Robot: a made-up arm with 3 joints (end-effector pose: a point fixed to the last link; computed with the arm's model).
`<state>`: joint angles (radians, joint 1 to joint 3).
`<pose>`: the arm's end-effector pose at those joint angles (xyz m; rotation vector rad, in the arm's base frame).
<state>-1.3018 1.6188 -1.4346</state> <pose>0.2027 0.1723 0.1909 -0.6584 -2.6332 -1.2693</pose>
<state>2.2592 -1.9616 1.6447</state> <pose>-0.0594 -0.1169 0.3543 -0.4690 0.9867 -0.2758</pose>
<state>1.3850 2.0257 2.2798</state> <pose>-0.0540 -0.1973 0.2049 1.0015 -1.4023 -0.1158</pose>
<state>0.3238 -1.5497 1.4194</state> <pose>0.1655 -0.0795 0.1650 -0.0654 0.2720 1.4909</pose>
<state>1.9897 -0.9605 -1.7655</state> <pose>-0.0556 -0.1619 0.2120 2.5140 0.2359 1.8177</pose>
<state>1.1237 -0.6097 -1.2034</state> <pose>0.0599 -0.1563 0.0969 -1.9298 -1.0987 -1.8034</pose>
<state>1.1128 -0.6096 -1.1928</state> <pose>0.0620 -0.1552 0.0959 -1.9143 -1.1103 -1.8108</pose>
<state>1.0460 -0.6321 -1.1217</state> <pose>0.0759 -0.1474 0.0914 -1.7978 -1.1705 -1.8841</pose>
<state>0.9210 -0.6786 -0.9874</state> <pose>0.1012 -0.1301 0.0857 -1.5703 -1.2570 -2.0282</pose>
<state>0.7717 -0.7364 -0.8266</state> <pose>0.1292 -0.1062 0.0836 -1.2913 -1.3147 -2.2041</pose>
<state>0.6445 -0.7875 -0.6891</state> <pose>0.1504 -0.0839 0.0859 -1.0522 -1.3234 -2.3551</pose>
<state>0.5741 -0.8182 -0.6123</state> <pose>0.1610 -0.0710 0.0888 -0.9197 -1.3105 -2.4402</pose>
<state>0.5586 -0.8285 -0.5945</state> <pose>0.1633 -0.0680 0.0899 -0.8884 -1.3029 -2.4622</pose>
